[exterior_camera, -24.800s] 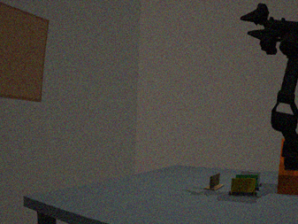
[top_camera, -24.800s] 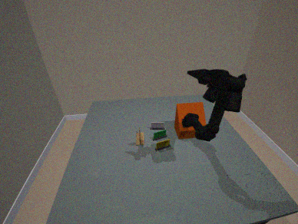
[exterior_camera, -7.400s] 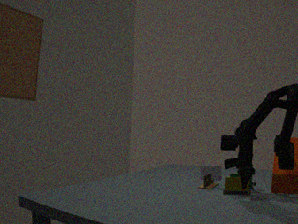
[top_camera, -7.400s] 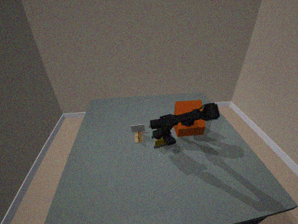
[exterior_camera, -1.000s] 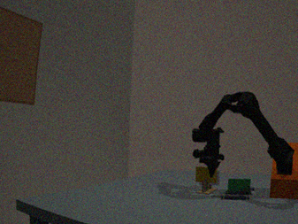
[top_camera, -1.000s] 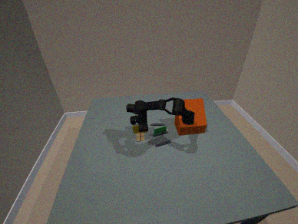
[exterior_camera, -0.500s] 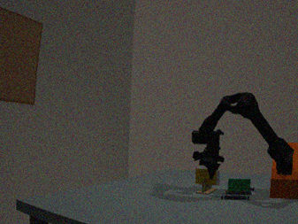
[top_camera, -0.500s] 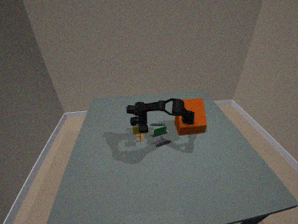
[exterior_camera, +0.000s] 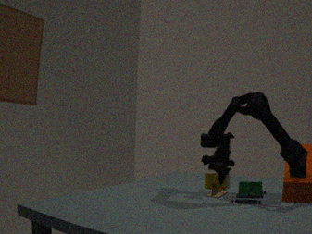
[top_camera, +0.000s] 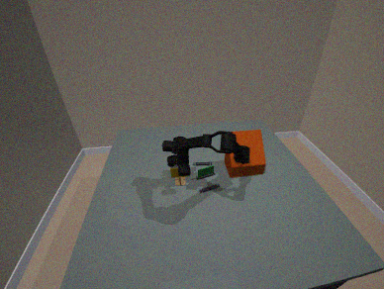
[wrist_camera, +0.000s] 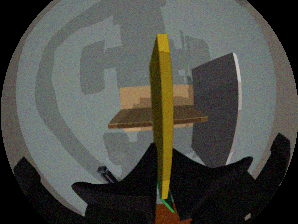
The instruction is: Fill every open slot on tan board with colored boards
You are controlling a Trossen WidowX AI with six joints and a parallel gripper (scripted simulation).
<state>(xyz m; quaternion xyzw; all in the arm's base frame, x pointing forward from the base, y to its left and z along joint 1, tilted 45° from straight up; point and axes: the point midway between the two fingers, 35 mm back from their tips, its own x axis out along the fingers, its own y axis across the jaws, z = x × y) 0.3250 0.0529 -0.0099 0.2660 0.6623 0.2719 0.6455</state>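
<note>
Right now the yellow board is 3 cm ahead of my gripper tip. Also, from my gripper tip: tan board 3 cm ahead, 2 cm to the right, 3 cm below; then green board 13 cm behind, 2 cm to the right, 3 cm below; then grey board 3 cm ahead, 5 cm to the right.
</note>
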